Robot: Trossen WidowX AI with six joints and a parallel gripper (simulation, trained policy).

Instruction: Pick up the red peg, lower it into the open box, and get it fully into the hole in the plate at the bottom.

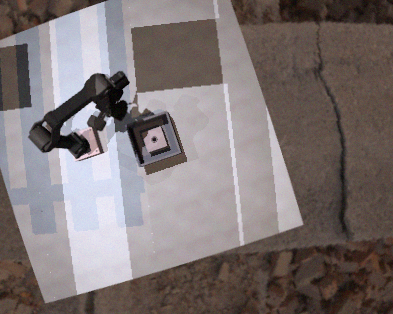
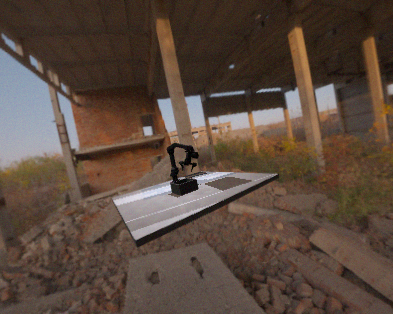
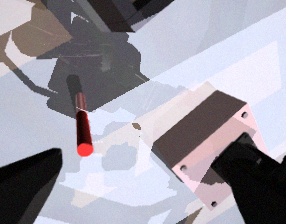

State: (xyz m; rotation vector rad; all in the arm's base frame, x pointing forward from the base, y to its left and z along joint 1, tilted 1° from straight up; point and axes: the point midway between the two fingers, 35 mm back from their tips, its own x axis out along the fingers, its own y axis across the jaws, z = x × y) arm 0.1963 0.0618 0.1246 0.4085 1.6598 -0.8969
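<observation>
My gripper tip is now 120 mm above the red peg and 50 mm to the right of it. Also, from my gripper tip: box 150 mm to the right, 130 mm below, 120 mm ahead; pale plate 150 mm to the right, 120 mm ahead, 110 mm below.
</observation>
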